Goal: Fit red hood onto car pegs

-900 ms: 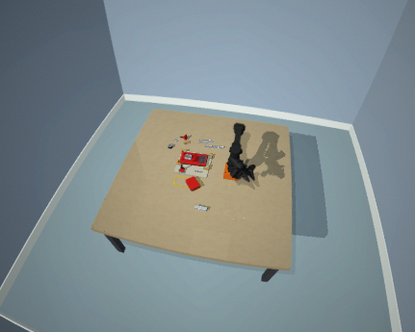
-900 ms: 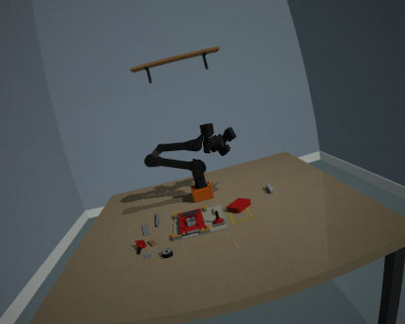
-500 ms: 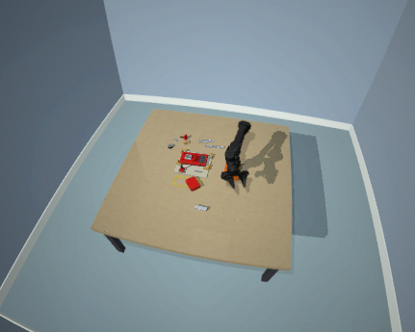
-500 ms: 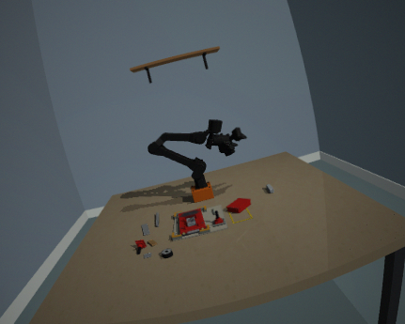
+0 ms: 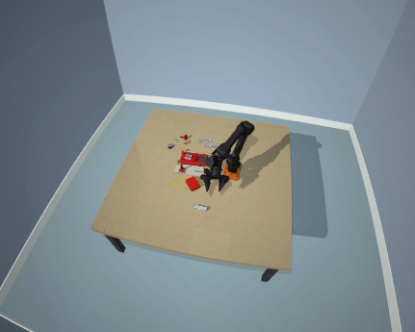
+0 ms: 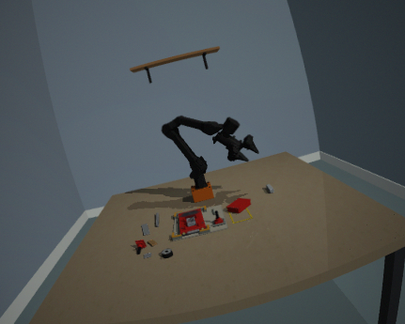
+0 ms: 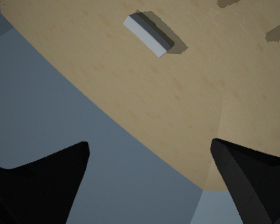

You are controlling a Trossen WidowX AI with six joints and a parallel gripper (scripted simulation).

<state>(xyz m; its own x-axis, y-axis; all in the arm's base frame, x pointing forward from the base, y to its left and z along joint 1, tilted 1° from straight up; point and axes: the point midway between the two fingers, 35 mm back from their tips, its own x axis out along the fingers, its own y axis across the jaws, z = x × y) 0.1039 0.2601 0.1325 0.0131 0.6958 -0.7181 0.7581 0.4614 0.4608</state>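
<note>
The red hood lies 160 mm ahead of my gripper tip, 150 mm to the right of it and 150 mm below it. From my gripper tip the other things lie so: engine block (240 mm ahead, 370 mm to the right, 150 mm below); then black wheel (410 mm ahead, 490 mm to the right, 160 mm below).
</note>
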